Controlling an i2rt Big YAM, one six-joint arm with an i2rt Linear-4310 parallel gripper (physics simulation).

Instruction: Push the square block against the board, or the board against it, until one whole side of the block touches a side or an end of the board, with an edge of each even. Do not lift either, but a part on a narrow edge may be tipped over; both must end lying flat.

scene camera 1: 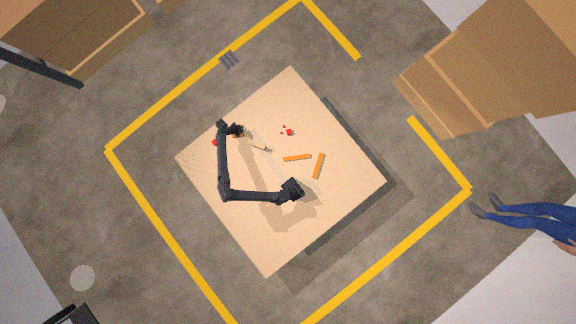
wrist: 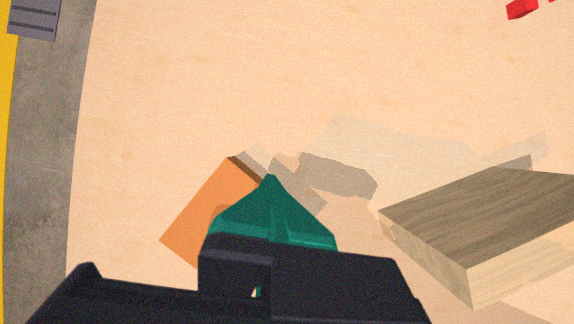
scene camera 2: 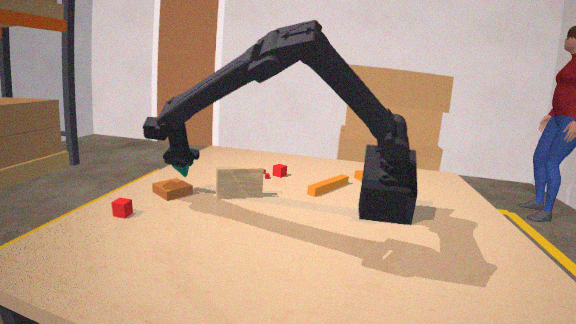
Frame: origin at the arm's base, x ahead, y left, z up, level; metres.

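Seen in the pictures: gripper, fingertip midpoint: [scene camera 1: 242, 128] [wrist: 269, 180] [scene camera 2: 185, 176]; arm's base, link origin: [scene camera 1: 293, 190] [scene camera 2: 391, 165].
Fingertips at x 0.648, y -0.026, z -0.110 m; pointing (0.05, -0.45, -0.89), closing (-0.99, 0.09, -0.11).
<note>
Pixels of each thing's middle, then the offset from my fingertips to it.
- square block, body centre: [wrist: 238, 227] [scene camera 2: 172, 188] [scene camera 1: 237, 131] dz -0.029, dx +0.024, dy +0.054 m
- board, body centre: [wrist: 486, 216] [scene camera 2: 239, 182] [scene camera 1: 257, 145] dz +0.004, dx -0.190, dy +0.006 m
The square block [scene camera 1: 239, 135] [scene camera 2: 172, 190] [wrist: 195, 220] is orange-brown and lies flat near the table's far left edge in the scene camera 2 view. The board [scene camera 1: 261, 147] [scene camera 2: 240, 183] [wrist: 480, 215] is grey-brown wood and stands upright on a narrow edge. A gap separates it from the block. My gripper [scene camera 1: 242, 129] [scene camera 2: 185, 174] [wrist: 269, 180] is shut and empty, its green fingertips pointing down. In the scene camera 2 view the tips show above and slightly right of the block. In the wrist view they cover part of the block; their exact height is unclear.
A red cube [scene camera 1: 214, 142] [scene camera 2: 122, 207] lies near the block. Another red cube [scene camera 1: 289, 132] [scene camera 2: 279, 170] [wrist: 522, 9] lies beyond the board with small red pieces. Two orange bars [scene camera 1: 297, 157] [scene camera 1: 318, 166] lie between the board and the arm's base [scene camera 2: 387, 187].
</note>
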